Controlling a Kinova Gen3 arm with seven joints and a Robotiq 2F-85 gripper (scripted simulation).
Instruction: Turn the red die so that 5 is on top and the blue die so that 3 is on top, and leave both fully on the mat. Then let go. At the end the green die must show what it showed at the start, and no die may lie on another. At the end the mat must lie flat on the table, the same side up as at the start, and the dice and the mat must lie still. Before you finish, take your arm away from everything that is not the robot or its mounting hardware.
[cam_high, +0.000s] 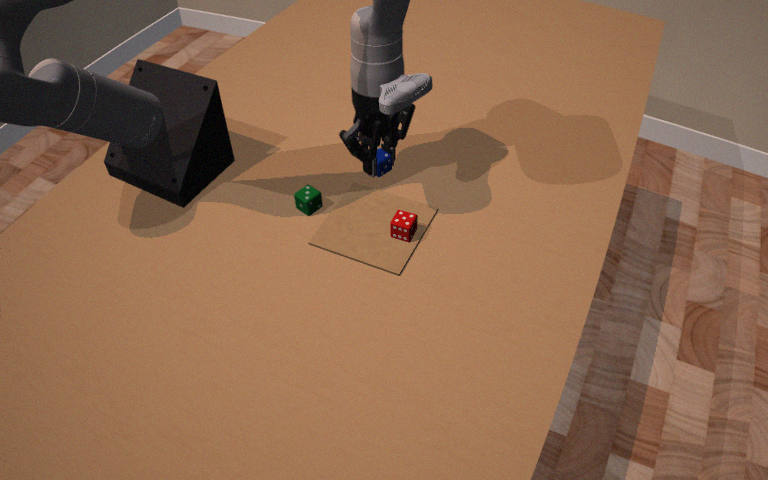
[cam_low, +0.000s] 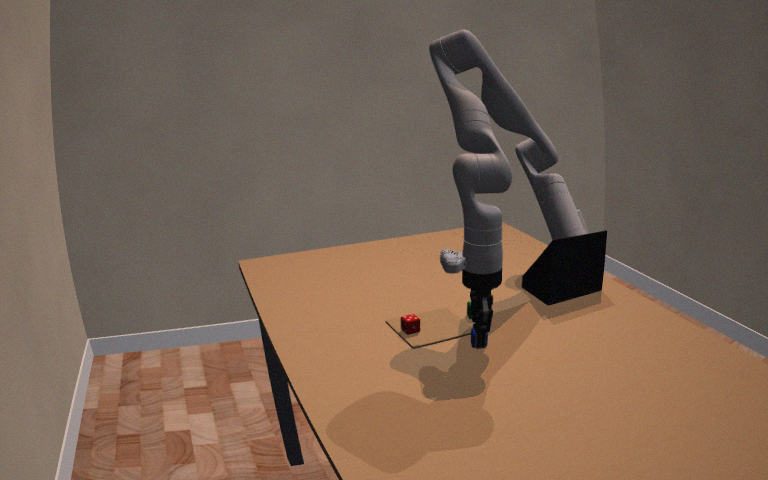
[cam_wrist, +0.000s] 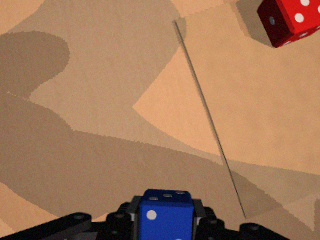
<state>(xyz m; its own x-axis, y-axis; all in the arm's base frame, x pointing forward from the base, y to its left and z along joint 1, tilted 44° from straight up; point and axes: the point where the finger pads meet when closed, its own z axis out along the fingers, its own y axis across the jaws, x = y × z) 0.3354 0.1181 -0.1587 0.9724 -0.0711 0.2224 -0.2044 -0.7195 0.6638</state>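
My hand is right at the blue die. Round my hand: thin tan mat 110 mm to the right, 70 mm ahead, 20 mm below; red die 110 mm ahead, 100 mm to the right; green die 130 mm to the right, 40 mm behind.
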